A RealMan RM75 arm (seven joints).
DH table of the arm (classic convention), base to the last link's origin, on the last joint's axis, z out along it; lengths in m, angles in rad. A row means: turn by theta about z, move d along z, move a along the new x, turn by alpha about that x. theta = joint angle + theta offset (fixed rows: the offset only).
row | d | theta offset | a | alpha
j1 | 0.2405 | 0 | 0 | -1.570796
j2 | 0 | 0 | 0 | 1.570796
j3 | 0.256 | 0 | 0 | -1.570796
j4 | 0 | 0 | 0 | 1.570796
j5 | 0.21 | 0 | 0 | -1.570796
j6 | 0 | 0 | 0 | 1.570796
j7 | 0.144 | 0 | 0 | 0
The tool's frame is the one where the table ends.
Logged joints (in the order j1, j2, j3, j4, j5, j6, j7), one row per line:
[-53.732, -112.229, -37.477, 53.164, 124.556, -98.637, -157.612]
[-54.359, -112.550, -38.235, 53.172, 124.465, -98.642, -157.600]
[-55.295, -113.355, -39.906, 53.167, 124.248, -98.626, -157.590]
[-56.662, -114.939, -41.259, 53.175, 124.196, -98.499, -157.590]
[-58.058, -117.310, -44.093, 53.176, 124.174, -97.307, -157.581]
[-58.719, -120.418, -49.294, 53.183, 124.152, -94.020, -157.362]
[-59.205, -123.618, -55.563, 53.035, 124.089, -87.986, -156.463]
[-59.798, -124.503, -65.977, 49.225, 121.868, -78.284, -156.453]
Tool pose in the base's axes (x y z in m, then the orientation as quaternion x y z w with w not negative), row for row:
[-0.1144, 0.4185, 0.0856, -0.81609, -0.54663, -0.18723, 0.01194]
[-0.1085, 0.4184, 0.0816, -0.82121, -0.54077, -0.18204, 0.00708]
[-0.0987, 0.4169, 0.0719, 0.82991, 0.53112, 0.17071, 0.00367]
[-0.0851, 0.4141, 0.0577, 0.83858, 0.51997, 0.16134, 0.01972]
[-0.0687, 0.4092, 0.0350, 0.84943, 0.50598, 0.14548, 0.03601]
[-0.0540, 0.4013, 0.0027, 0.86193, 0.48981, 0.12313, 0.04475]
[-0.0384, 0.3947, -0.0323, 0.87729, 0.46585, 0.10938, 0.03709]
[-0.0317, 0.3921, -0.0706, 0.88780, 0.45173, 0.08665, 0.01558]
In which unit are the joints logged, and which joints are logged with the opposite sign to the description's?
The joints are logged in degrees. Opposite sign: j3, j6.
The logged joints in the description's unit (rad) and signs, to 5 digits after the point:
[-0.93780, -1.95877, 0.65410, 0.92789, 2.17391, 1.72154, -2.75085]
[-0.94874, -1.96437, 0.66733, 0.92803, 2.17232, 1.72163, -2.75064]
[-0.96508, -1.97842, 0.69649, 0.92794, 2.16854, 1.72135, -2.75046]
[-0.98894, -2.00606, 0.72011, 0.92808, 2.16763, 1.71913, -2.75046]
[-1.01330, -2.04745, 0.76957, 0.92810, 2.16725, 1.69833, -2.75031]
[-1.02484, -2.10169, 0.86034, 0.92822, 2.16686, 1.64096, -2.74649]
[-1.03332, -2.15754, 0.96976, 0.92564, 2.16576, 1.53565, -2.73079]
[-1.04367, -2.17299, 1.15152, 0.85914, 2.12700, 1.36631, -2.73062]

